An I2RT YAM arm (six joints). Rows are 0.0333 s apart.
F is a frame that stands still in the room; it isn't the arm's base.
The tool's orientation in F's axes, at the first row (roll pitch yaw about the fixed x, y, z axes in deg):
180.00, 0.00, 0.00
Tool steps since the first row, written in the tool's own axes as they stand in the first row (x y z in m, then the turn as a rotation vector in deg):
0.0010, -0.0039, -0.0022, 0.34, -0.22, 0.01
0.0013, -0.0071, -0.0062, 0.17, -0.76, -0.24
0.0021, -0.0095, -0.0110, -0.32, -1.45, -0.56
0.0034, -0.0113, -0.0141, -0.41, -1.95, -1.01
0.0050, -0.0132, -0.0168, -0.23, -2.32, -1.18
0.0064, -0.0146, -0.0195, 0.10, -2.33, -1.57
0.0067, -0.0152, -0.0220, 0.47, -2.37, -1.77
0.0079, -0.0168, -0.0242, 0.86, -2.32, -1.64
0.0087, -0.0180, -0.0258, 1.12, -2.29, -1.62
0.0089, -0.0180, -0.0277, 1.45, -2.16, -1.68
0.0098, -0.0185, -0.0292, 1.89, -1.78, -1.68
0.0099, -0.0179, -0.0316, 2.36, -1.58, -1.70
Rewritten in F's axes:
0.0010, 0.0039, 0.0022, 0.34, 0.22, -0.01
0.0013, 0.0071, 0.0062, 0.17, 0.76, 0.24
0.0021, 0.0095, 0.0110, -0.32, 1.45, 0.56
0.0034, 0.0113, 0.0141, -0.41, 1.95, 1.01
0.0050, 0.0132, 0.0168, -0.23, 2.32, 1.18
0.0064, 0.0146, 0.0195, 0.10, 2.33, 1.57
0.0067, 0.0152, 0.0220, 0.47, 2.37, 1.77
0.0079, 0.0168, 0.0242, 0.86, 2.32, 1.64
0.0087, 0.0180, 0.0258, 1.12, 2.29, 1.62
0.0089, 0.0180, 0.0277, 1.45, 2.16, 1.68
0.0098, 0.0185, 0.0292, 1.89, 1.78, 1.68
0.0099, 0.0179, 0.0316, 2.36, 1.58, 1.70

